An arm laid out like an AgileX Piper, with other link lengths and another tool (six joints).
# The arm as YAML. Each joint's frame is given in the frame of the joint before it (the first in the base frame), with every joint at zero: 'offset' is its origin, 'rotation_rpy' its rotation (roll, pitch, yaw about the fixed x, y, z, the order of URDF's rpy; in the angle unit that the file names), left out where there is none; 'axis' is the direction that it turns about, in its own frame. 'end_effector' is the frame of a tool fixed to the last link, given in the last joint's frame.
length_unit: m
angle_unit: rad
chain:
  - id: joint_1
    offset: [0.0, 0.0, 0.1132]
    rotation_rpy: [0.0, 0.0, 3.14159]
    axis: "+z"
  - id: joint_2
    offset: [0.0, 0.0, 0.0]
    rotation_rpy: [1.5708, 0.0, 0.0]
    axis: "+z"
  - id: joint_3
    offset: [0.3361, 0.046, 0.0]
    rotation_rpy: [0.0, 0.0, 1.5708]
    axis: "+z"
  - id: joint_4
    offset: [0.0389, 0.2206, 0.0]
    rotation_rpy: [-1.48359, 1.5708, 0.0]
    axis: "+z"
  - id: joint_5
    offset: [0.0, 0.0, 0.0]
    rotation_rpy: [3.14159, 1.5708, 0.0]
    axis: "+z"
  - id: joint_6
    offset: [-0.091, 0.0, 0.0]
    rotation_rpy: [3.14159, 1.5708, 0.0]
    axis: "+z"
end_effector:
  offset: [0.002, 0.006, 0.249]
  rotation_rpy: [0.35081, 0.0, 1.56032]
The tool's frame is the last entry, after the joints.
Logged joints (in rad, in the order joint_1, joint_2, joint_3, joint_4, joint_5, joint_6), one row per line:
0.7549, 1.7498, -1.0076, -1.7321, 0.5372, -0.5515
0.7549, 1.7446, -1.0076, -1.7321, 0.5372, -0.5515
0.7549, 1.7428, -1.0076, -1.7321, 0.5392, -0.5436
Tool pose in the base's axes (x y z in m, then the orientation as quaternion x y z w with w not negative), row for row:
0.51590, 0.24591, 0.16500, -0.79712, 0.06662, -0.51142, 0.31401
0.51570, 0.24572, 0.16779, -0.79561, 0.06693, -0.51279, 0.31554
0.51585, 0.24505, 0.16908, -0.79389, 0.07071, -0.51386, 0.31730
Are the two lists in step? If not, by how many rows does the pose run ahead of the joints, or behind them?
They are in step.
